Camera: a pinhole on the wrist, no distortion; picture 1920 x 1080 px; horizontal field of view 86.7 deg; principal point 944.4 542.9 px. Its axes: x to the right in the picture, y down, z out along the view. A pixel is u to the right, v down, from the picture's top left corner.
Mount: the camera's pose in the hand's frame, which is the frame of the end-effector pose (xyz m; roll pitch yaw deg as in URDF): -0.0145 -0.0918 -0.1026 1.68 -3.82 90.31
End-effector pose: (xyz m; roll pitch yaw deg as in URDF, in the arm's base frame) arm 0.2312 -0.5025 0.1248 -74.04 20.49 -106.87
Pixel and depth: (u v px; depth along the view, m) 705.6 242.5 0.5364
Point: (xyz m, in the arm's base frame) 0.4708 -0.8630 0.4035
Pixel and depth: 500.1 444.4 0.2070
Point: 0.2441 -0.5969 0.3218
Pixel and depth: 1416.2 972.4 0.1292
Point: 0.2626 -0.4655 0.1928
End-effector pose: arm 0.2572 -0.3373 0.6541 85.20 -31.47 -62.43
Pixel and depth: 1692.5 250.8 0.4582
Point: -0.0648 -0.4848 0.9307
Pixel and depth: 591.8 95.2 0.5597
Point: 0.0156 -0.8702 0.5428
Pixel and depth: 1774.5 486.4 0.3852
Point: -0.0418 -0.3792 0.8513
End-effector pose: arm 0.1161 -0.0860 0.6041 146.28 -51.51 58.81
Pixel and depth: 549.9 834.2 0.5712
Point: 0.2645 0.2345 0.1207
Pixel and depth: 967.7 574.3 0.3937
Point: 0.2945 0.0719 0.4040
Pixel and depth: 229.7 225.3 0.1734
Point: 0.0708 0.1347 0.5307
